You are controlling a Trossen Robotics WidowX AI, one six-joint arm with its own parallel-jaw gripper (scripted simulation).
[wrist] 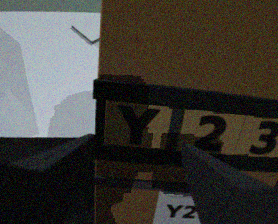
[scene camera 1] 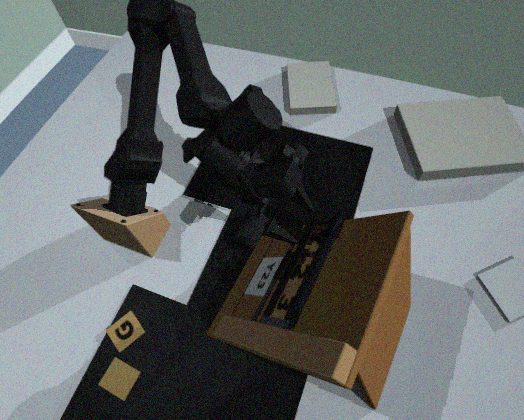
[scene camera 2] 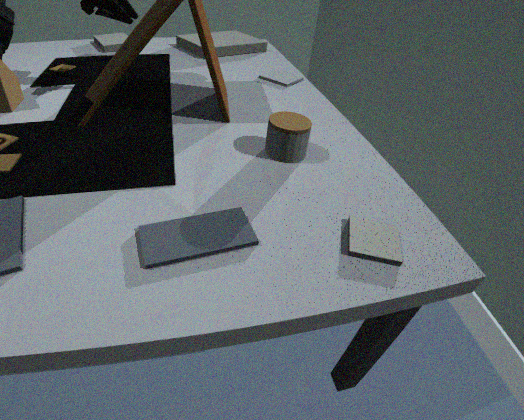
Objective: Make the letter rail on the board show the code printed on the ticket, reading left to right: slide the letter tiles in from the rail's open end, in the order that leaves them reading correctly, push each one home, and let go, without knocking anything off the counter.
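A lidded cylinder is visible in scene camera 2 (pixel 288 133). The wrist view does not show the cylinder, which is hidden by a sloped brown board, and in scene camera 1 the cylinder is out of frame.
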